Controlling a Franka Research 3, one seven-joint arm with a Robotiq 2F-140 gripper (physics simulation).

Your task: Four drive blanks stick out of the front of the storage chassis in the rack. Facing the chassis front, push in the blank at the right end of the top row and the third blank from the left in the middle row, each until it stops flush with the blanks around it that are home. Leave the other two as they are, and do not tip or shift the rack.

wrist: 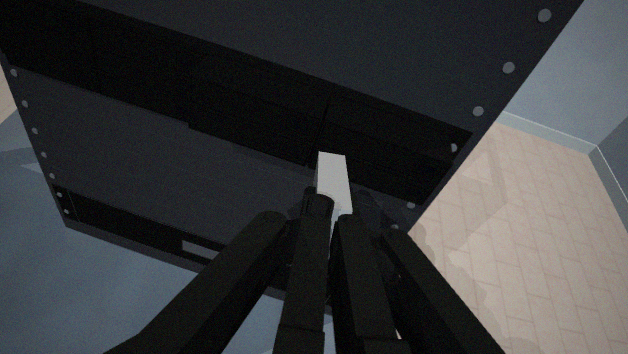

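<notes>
The dark rack (410,60) fills the upper and left parts of the wrist view, tilted in the picture. The storage chassis front lies in a very dark band across it. Two dark drive blanks show there side by side with a thin gap between them: one blank (255,122) left of the gap and one blank (385,135) right of it, near the rack's riveted right edge. Their rows, and how far each stands out, cannot be told in the shadow. My gripper (327,174) is shut and empty. Its pale fingertips overlap the lower edge of the band near the gap; contact cannot be told.
A dark flat panel (150,145) lies below the band, with a narrow slot and a pale grey strip (200,248) beneath. Round rivets line both rack edges. Tan tiled floor (525,240) shows at right, with a blue-grey wall (575,75) and pale skirting behind.
</notes>
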